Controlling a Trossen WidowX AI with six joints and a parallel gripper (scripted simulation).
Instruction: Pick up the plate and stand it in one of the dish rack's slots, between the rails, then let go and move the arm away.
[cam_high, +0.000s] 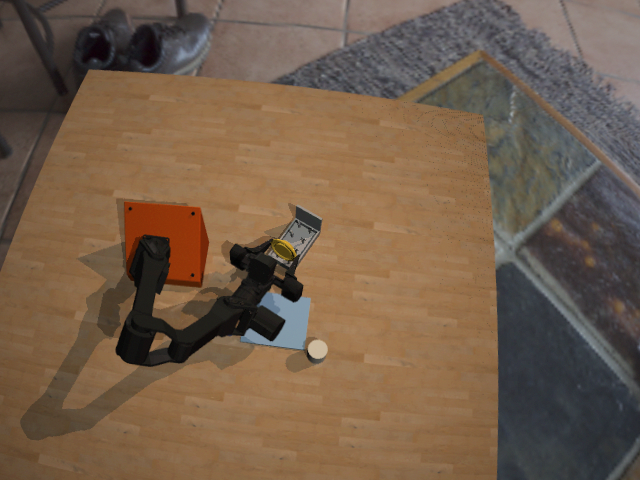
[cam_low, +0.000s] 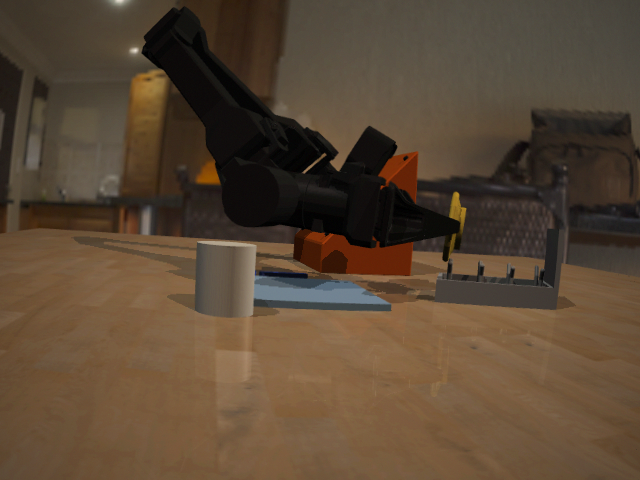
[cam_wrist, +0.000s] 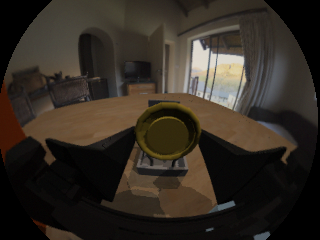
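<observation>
My gripper tip is 5 cm above the grey dish rack, 4 cm to the right of it and 2 cm short of it. Round my gripper tip: blue spoon (18 cm to the right, 11 cm behind, 7 cm below); beige cup (23 cm to the right, 10 cm ahead, 5 cm below); yellow plate (1 cm to the right).
</observation>
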